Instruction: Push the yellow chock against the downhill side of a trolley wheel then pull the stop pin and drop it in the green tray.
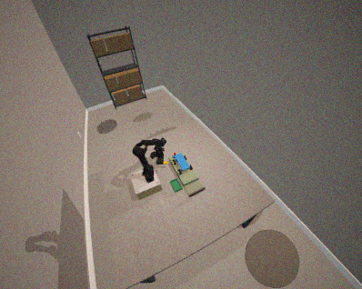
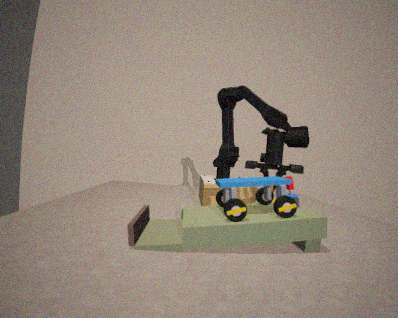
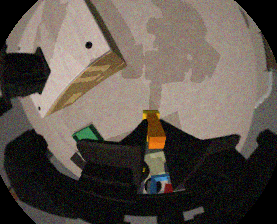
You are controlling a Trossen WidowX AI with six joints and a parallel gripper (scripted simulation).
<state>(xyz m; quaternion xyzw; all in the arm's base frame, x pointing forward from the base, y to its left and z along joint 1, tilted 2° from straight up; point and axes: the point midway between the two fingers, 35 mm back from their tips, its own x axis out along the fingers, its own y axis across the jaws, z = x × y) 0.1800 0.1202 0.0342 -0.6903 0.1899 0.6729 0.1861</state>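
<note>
The red-headed stop pin is 130 mm ahead of my gripper tip, 30 mm to the right of it and 30 mm above it. Also, from my gripper tip: trolley 140 mm to the right, 140 mm ahead, 10 mm above; then yellow chock 20 mm ahead, 10 mm to the right, 10 mm below; then green tray 250 mm to the right, 110 mm below.
</note>
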